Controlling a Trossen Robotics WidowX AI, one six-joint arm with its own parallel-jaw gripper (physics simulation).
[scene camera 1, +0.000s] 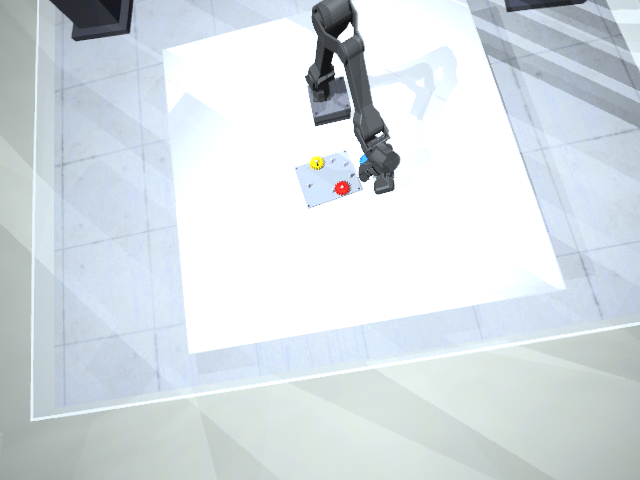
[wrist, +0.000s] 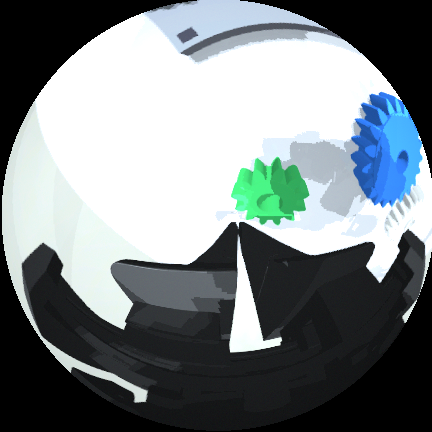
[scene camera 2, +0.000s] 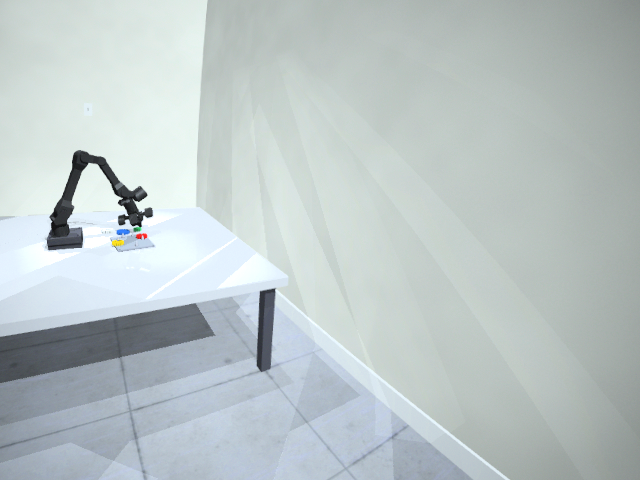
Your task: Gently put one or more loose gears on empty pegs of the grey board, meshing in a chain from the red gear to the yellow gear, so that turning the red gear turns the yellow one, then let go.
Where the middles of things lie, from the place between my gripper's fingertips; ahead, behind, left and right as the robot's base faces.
Now: the green gear (wrist: 269,192) 3 cm to the right of my hand, 2 cm behind it and 1 cm below it. Round my hand: grey board (scene camera 1: 321,181): 23 cm to the right, 4 cm behind, 1 cm below; white gear (wrist: 404,215): 17 cm behind, 4 cm to the right, 1 cm below; blue gear (wrist: 384,170): 9 cm behind, 8 cm to the right, 1 cm below.
